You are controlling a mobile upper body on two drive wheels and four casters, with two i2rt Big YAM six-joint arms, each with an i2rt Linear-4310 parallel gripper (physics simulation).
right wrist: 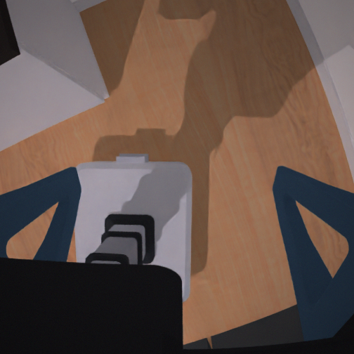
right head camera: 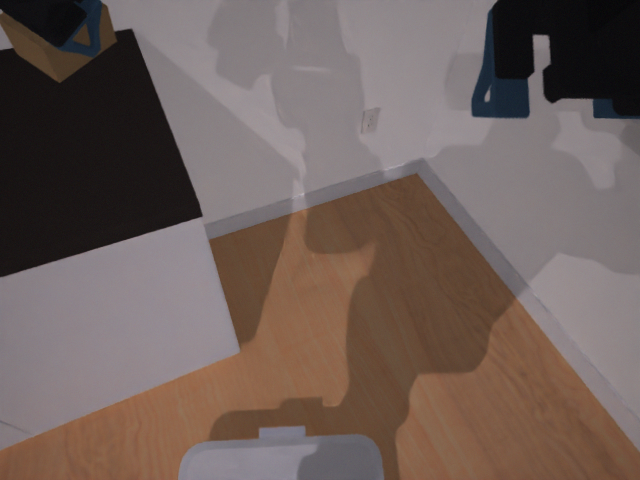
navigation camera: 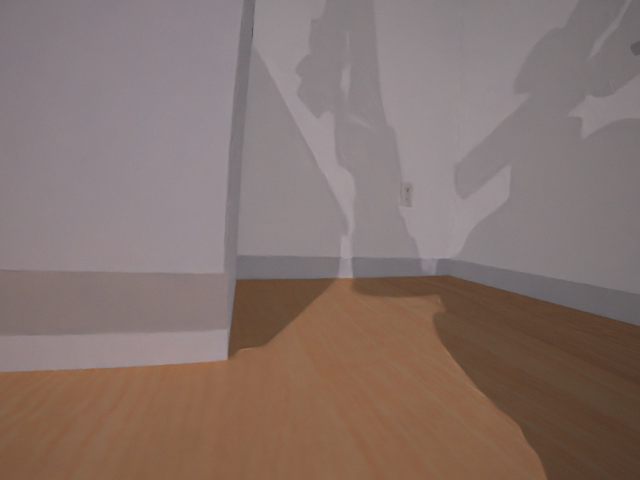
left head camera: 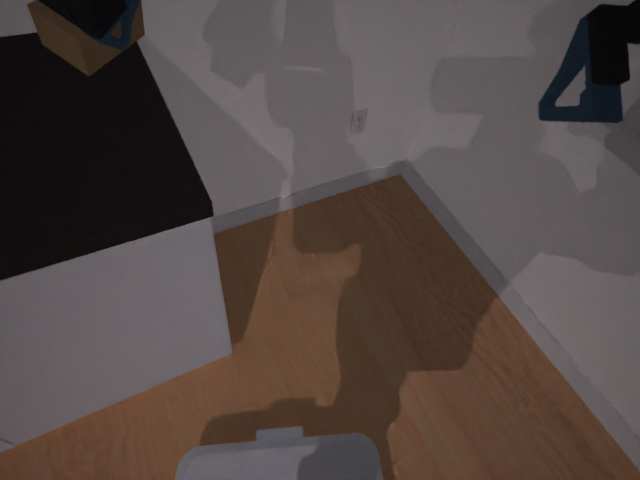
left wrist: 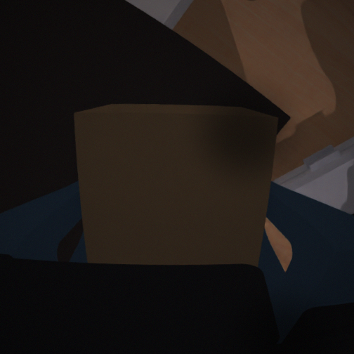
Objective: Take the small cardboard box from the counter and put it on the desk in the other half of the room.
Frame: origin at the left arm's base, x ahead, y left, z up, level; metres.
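Seen in the pictures: left gripper, fingertip midpoint: (right head camera: 74, 38) (left head camera: 102, 30); right gripper, fingertip midpoint: (right head camera: 534, 108) (left head camera: 595, 113).
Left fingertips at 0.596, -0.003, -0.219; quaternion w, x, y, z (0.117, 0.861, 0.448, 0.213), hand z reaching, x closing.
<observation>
A point is followed by its place in that frame, as x, y, z.
The small brown cardboard box (left head camera: 77, 49) @(0.531, 0.004, -0.204) (right head camera: 51, 60) @(0.531, -0.002, -0.207) (left wrist: 175, 150) is at the upper left in both head views and fills the middle of the left wrist view. My left gripper (left wrist: 174, 178) is shut on it, with a blue finger on each side. The box appears over a dark top (left head camera: 93, 155) @(0.686, 0.109, -0.500) (right head camera: 87, 155) @(0.694, 0.115, -0.500) (left wrist: 60, 65) with a white side; I cannot tell whether this is the counter or the desk. The gap beneath the box is not clear. My right gripper (right head camera: 560, 111) @(0.353, -0.444, -0.130) (right wrist: 176, 177) is open and empty, at the upper right in the right head view.
The white side panel (left head camera: 113, 330) @(0.508, 0.139, -0.846) (right head camera: 113, 325) @(0.507, 0.141, -0.834) (navigation camera: 113, 139) @(0.552, 0.027, -1.109) stands on the wood floor (left head camera: 289, 320) @(0.771, -0.286, -1.410) (navigation camera: 310, 403) @(0.584, -0.208, -1.410). Pale walls with a baseboard (left head camera: 330, 188) @(1.383, -0.502, -1.353) (navigation camera: 289, 267) @(1.210, -0.066, -1.364) meet in a corner to the right of it. My light grey base (left head camera: 237, 462) @(0.273, -0.115, -1.150) (right wrist: 165, 215) shows below.
</observation>
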